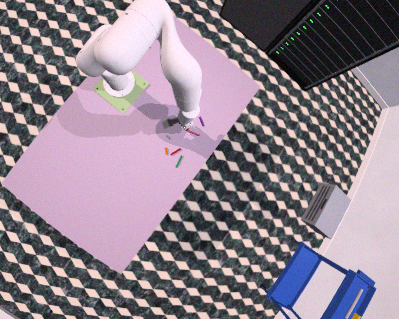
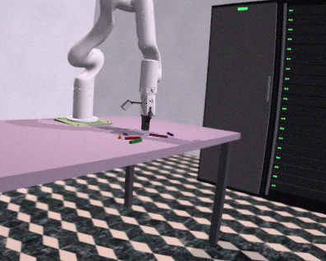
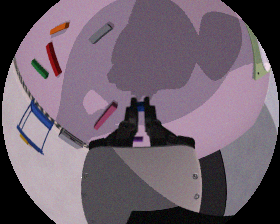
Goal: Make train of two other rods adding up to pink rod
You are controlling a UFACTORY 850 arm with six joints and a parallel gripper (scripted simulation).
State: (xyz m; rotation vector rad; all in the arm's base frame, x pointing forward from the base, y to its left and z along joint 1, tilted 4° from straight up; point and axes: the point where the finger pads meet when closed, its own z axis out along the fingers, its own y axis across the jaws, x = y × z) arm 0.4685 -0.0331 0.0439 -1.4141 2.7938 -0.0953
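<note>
Right now my hand is 2 cm above the small blue rod. From my hand the other things lie so: purple rod: 10 cm ahead, 8 cm to the left, 3 cm below; then grey rod: 11 cm to the right, 3 cm below, 3 cm behind; then pink rod: 8 cm ahead, 3 cm below, 1 cm to the right.
</note>
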